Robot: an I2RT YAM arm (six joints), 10 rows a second.
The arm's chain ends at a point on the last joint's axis. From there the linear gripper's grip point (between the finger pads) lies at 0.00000 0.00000 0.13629 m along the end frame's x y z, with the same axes.
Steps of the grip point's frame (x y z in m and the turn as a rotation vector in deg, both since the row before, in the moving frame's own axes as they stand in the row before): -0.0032 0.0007 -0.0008 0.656 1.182 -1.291; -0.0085 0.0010 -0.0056 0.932 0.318 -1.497; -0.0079 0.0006 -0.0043 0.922 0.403 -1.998; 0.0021 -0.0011 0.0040 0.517 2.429 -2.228
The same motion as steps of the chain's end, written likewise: -0.0060 0.0023 -0.0008 0.656 1.182 -1.291; -0.0092 0.0032 -0.0056 0.932 0.318 -1.497; -0.0088 0.0028 -0.0043 0.922 0.403 -1.998; -0.0037 0.0002 0.0041 0.517 2.429 -2.228
